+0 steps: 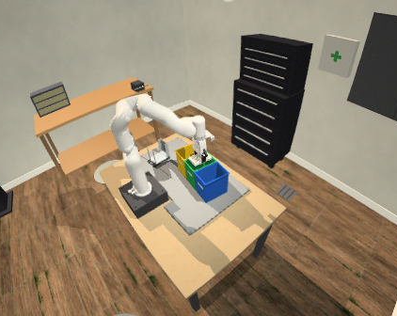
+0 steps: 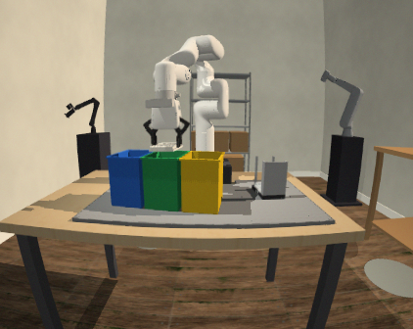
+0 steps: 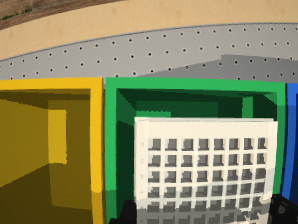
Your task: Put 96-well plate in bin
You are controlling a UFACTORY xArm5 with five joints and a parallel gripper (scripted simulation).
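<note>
Now: the green bin 13 cm below my hand. The rest, counted from my hand: yellow bin (13 cm to the left, 13 cm below, 1 cm ahead); then blue bin (13 cm to the right, 13 cm below, 1 cm behind); then white 96-well plate (1 cm below).
</note>
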